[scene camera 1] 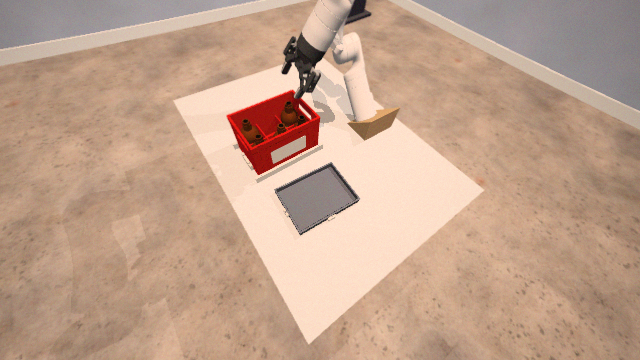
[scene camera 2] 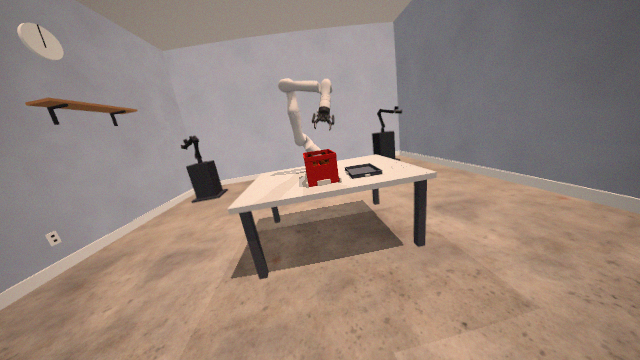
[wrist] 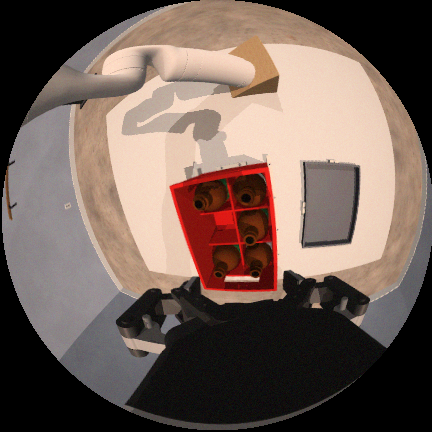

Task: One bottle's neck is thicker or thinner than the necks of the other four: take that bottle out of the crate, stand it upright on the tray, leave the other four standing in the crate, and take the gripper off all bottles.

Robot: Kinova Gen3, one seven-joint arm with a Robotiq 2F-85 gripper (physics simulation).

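Frame: origin at the arm's base, x left, y up, z ahead, level; millimetres.
Seen in the pictures: gripper, fingertip midpoint: (scene camera 1: pixel 289 85) (scene camera 2: pixel 322 129) (wrist: pixel 242 283); arm's base at its link origin: (scene camera 1: pixel 365 117) (wrist: pixel 241 73).
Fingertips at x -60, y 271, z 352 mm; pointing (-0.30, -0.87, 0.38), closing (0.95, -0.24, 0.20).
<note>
Pixels of each thing's middle, then the offset from my fingertips to it. "*": a spot on its surface instead. Level surfaces: height alone.
- red crate at the middle of its body: (wrist: pixel 236 226) (scene camera 1: pixel 276 133) (scene camera 2: pixel 319 166) dx -59, dy -229, dz +39 mm
- middle bottle at the middle of its body: (wrist: pixel 252 223) (scene camera 1: pixel 283 140) dx -19, dy -231, dz +37 mm
- grey tray at a spot on its surface: (wrist: pixel 330 205) (scene camera 1: pixel 316 195) (scene camera 2: pixel 361 171) * dx +215, dy -311, dz +58 mm
- white table at its surface level: dy -316 mm
The red crate (scene camera 1: pixel 260 160) (scene camera 2: pixel 320 175) (wrist: pixel 190 230) holds several upright brown bottles. In the wrist view, the column nearest the tray holds a top bottle (wrist: pixel 255 187), a middle bottle (wrist: pixel 253 222) and a bottom bottle (wrist: pixel 258 256). The other column holds a top bottle (wrist: pixel 214 194) and a bottom bottle (wrist: pixel 226 257), with an empty cell between them. I cannot tell surely which neck differs. The grey tray (scene camera 1: pixel 317 200) (scene camera 2: pixel 363 171) (wrist: pixel 330 205) is empty. My gripper (scene camera 1: pixel 292 82) (scene camera 2: pixel 323 128) (wrist: pixel 242 283) is open and empty, above the crate, touching no bottle.
The crate and tray stand apart on the white table (scene camera 1: pixel 400 200) (scene camera 2: pixel 280 195) (wrist: pixel 320 120). A brown wedge-shaped block (scene camera 1: pixel 376 124) (wrist: pixel 257 67) is at the arm's base. The crate walls rise around the bottles, and thin red dividers separate the cells.
</note>
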